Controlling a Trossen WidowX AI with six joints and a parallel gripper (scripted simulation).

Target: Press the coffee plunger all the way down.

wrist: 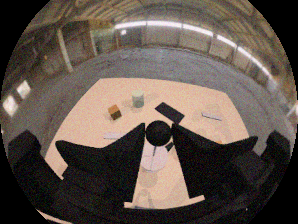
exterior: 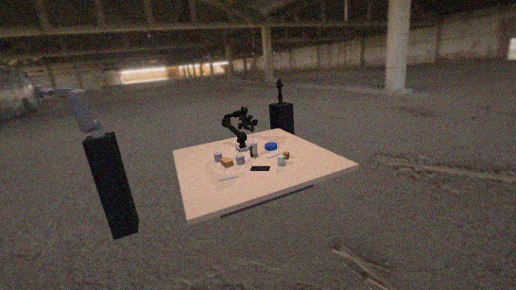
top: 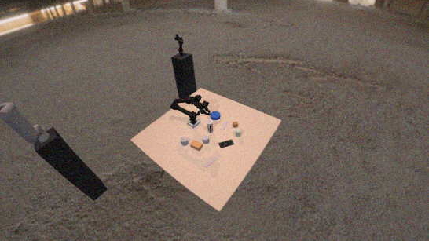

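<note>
The coffee press is 10 mm to the right of my gripper tip and 130 mm below it. Also, from my gripper tip: orange block: 20 mm ahead, 270 mm to the right, 230 mm below; then black flat slab: 250 mm ahead, 70 mm to the right, 250 mm below; then blue disc: 90 mm behind, 210 mm to the left, 230 mm below.
</note>
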